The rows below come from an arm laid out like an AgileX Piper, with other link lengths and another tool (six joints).
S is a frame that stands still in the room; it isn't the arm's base.
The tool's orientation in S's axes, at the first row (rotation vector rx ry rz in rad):
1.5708, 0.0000, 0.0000
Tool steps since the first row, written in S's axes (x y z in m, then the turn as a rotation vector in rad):
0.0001, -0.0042, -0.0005, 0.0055, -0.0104, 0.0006
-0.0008, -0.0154, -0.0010, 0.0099, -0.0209, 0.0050
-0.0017, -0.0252, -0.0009, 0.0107, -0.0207, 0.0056
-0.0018, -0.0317, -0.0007, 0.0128, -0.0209, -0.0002
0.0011, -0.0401, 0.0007, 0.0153, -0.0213, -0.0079
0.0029, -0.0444, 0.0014, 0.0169, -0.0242, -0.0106
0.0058, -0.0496, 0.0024, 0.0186, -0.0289, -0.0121
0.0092, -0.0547, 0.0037, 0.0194, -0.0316, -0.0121
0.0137, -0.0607, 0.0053, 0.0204, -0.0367, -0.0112
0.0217, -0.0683, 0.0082, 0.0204, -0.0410, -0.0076
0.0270, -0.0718, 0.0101, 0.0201, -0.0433, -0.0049
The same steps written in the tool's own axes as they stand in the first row. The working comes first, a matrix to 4 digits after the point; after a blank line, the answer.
The tool's axes in the first row as the columns of a matrix, in S's axes (used below as rounded here):
1.0000, 0.0000, 0.0000
0.0000, 0.0000, -1.0000
0.0000, 1.0000, 0.0000

0.0001, -0.0005, 0.0042, 0.0055, 0.0006, 0.0104
-0.0008, -0.0010, 0.0154, 0.0099, 0.0050, 0.0209
-0.0017, -0.0009, 0.0252, 0.0107, 0.0056, 0.0207
-0.0018, -0.0007, 0.0317, 0.0128, -0.0002, 0.0209
0.0011, 0.0007, 0.0401, 0.0153, -0.0079, 0.0213
0.0029, 0.0014, 0.0444, 0.0169, -0.0106, 0.0242
0.0058, 0.0024, 0.0496, 0.0186, -0.0121, 0.0289
0.0092, 0.0037, 0.0547, 0.0194, -0.0121, 0.0316
0.0137, 0.0053, 0.0607, 0.0204, -0.0112, 0.0367
0.0217, 0.0082, 0.0683, 0.0204, -0.0076, 0.0410
0.0270, 0.0101, 0.0718, 0.0201, -0.0049, 0.0433

